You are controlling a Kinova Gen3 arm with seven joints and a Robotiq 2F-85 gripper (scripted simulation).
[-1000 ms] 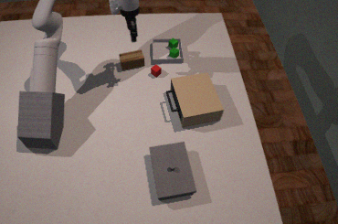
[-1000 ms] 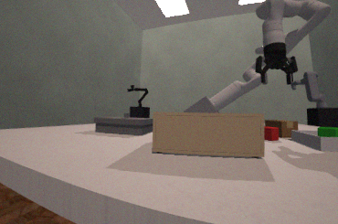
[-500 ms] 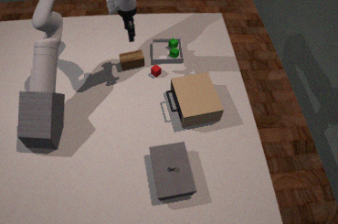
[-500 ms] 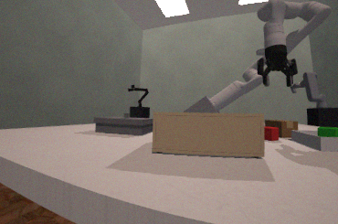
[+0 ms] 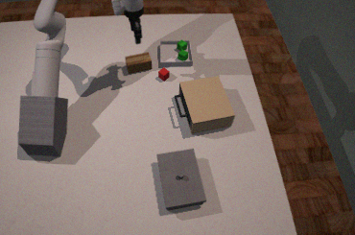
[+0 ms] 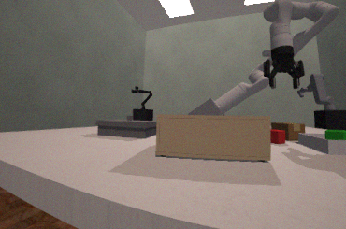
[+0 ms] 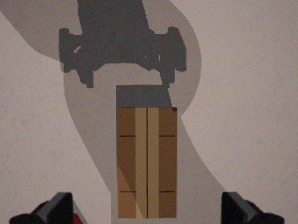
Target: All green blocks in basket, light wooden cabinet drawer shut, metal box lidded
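Now: hand 150 mm above the cardboard box. The rest, counted from my hand: basket 180 mm below, 170 mm ahead, 60 mm to the left; then blue block 170 mm below, 20 mm behind; then red block 170 mm below, 110 mm ahead, 70 mm to the right.
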